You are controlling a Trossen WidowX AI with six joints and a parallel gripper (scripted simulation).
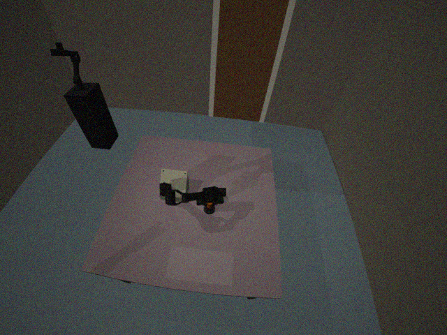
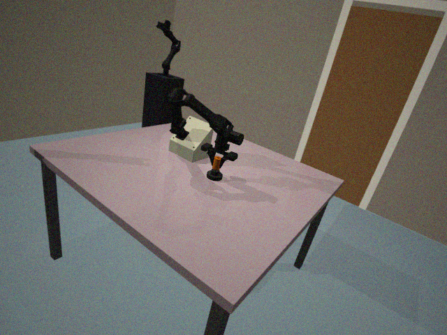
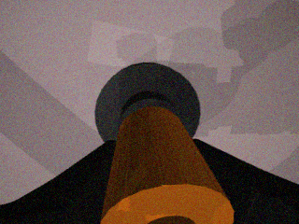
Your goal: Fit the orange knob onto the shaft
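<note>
Right now my gripper tip is 30 mm above the dark round pedestal. Round my gripper tip: orange knob: 20 mm above.
</note>
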